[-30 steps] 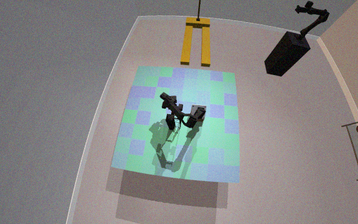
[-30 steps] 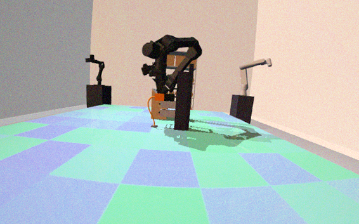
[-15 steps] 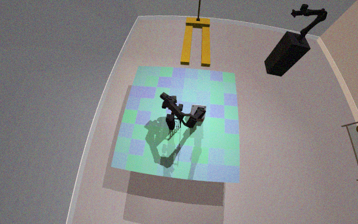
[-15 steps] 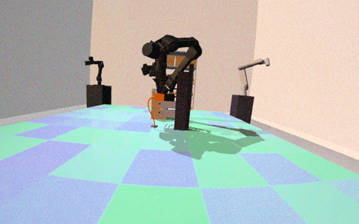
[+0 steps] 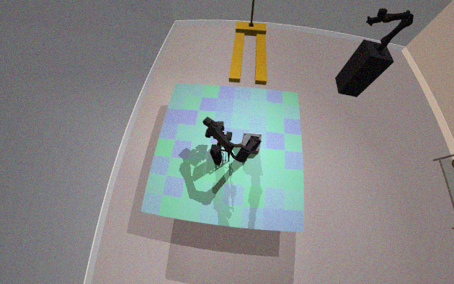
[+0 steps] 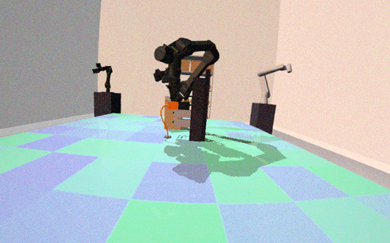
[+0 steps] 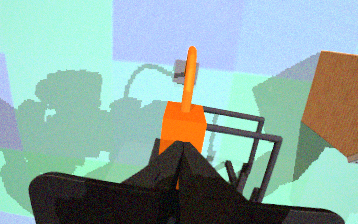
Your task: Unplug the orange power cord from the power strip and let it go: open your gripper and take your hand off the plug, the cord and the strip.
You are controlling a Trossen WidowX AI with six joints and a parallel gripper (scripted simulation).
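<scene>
My gripper tip is 30 mm to the right of the orange plug and 10 mm above it.
</scene>
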